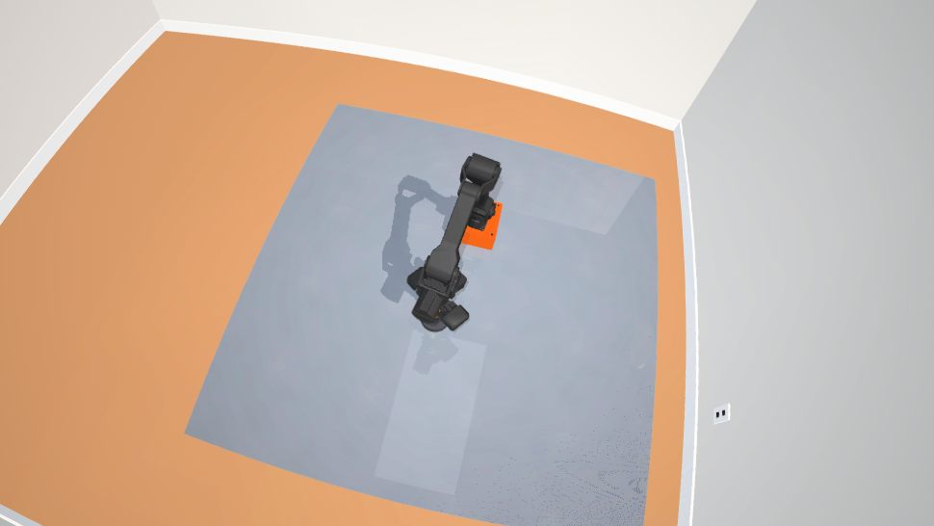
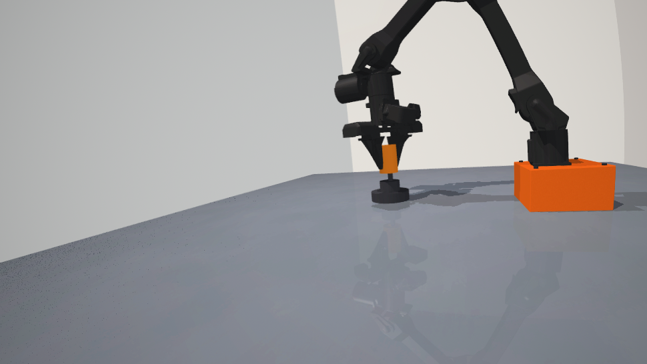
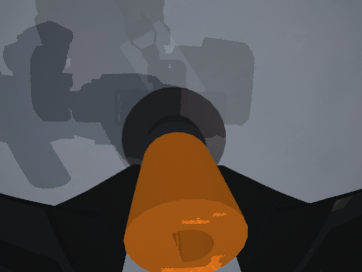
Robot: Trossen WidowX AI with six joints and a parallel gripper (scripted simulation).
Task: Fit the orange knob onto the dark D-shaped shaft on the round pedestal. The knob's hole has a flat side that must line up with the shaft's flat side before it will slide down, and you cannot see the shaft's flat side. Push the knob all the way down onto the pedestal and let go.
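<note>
Now: the orange knob 20 mm above my gripper tip. Round my gripper tip: round dark pedestal: 40 mm below.
</note>
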